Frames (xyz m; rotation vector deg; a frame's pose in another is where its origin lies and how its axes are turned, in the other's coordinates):
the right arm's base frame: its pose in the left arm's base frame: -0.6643 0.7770 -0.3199 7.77 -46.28 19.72
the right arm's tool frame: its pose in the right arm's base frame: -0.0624 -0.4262 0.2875 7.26 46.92 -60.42
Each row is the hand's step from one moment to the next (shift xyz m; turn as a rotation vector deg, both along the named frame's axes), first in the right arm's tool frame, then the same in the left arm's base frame.
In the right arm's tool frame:
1: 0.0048 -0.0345 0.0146 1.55 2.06 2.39
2: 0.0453 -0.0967 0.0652 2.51 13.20 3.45
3: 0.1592 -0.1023 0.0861 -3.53 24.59 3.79
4: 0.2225 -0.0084 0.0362 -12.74 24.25 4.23
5: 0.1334 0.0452 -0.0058 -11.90 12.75 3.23
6: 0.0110 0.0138 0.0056 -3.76 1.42 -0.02
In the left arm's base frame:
1: -0.0138 -0.0351 -0.0020 2.46 -0.29 2.49
2: -0.0109 -0.1244 0.0073 9.17 7.17 7.54
3: 0.0834 -0.1903 -0.0071 10.05 18.34 13.92
4: 0.1854 -0.1246 -0.0311 2.06 22.06 16.65
5: 0.1370 -0.0238 -0.0232 -3.31 13.49 11.03
6: 0.0168 0.0027 0.0074 -2.45 2.79 1.55

